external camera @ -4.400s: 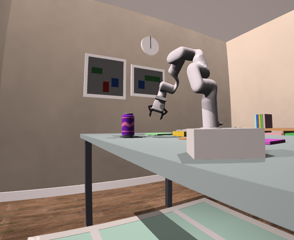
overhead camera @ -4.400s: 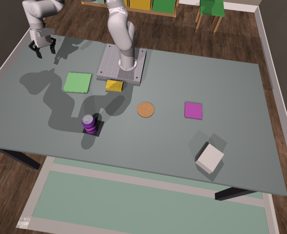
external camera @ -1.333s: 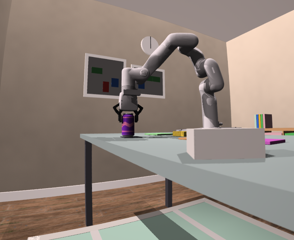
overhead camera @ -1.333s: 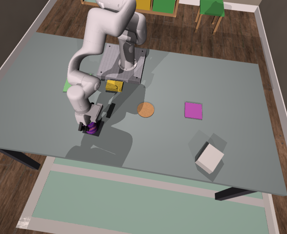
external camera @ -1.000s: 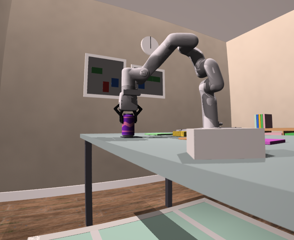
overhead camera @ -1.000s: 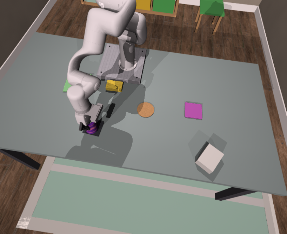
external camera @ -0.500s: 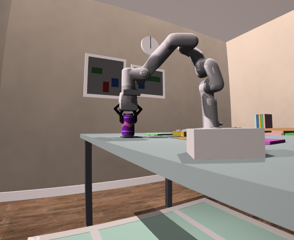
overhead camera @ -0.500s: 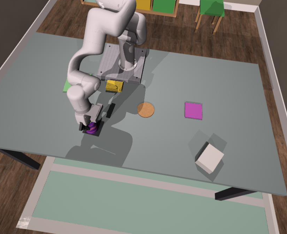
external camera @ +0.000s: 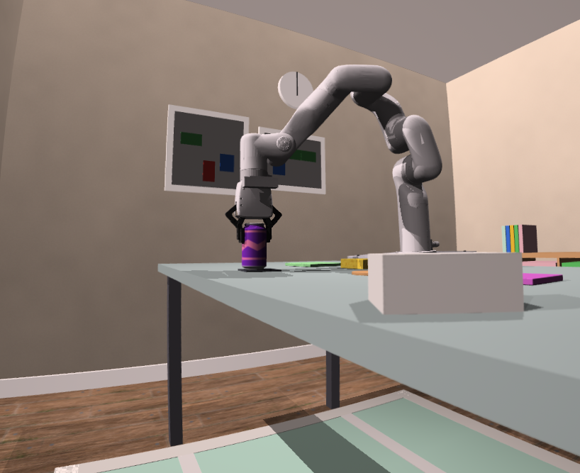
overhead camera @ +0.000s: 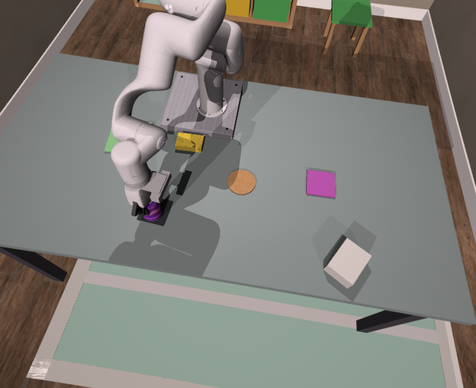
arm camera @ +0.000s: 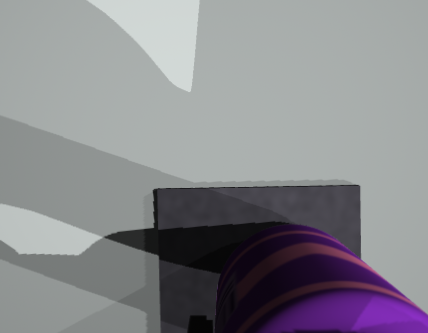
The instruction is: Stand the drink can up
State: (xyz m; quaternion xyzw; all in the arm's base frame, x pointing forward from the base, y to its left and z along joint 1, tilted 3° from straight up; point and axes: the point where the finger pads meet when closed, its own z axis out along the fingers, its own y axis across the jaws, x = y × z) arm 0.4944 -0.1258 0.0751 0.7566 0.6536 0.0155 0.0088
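My hand is 17 cm past the round cork coaster, 29 cm to the right of it and 9 cm above it. Round my hand: purple drink can 2 cm below; green mat 31 cm behind, 18 cm to the right, 9 cm below; black square coaster 1 cm behind, 9 cm below.
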